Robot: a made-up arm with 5 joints.
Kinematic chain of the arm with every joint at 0, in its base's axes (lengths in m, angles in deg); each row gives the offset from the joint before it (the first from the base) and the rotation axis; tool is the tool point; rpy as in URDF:
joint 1: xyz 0 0 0.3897 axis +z
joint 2: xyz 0 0 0 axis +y
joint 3: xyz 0.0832 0 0.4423 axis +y
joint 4: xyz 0.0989 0 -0.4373 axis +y
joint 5: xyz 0.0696 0 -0.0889 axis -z
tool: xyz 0 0 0 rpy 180 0 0
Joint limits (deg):
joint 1: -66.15..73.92
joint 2: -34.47..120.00
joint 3: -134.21..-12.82
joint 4: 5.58..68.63
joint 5: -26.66..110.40
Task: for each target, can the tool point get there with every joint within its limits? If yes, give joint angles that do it. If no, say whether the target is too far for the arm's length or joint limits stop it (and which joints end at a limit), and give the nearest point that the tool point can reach.
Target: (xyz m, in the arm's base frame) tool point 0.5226 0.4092 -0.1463
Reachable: yes | joints 38.06 81.53 -91.57 27.17 83.03
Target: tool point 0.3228 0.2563 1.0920
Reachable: yes | joints 38.45 -21.49 -82.43 20.40 15.14
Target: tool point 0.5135 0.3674 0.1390
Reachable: yes | joints 35.58 45.85 -61.18 29.84 -5.24
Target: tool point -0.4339 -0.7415 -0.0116
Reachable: no: joint limits stop it (at a limit: joint 2) | nearest point -0.1099 -0.1878 0.0462 | short by 0.644 m
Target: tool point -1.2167 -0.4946 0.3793
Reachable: no: too far | nearest point -0.2002 -0.0814 0.1539 | short by 1.120 m
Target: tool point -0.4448 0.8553 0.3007
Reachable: no: joint limits stop it (at a limit: joint 1) | nearest point 0.1935 0.6713 0.3007 | short by 0.664 m
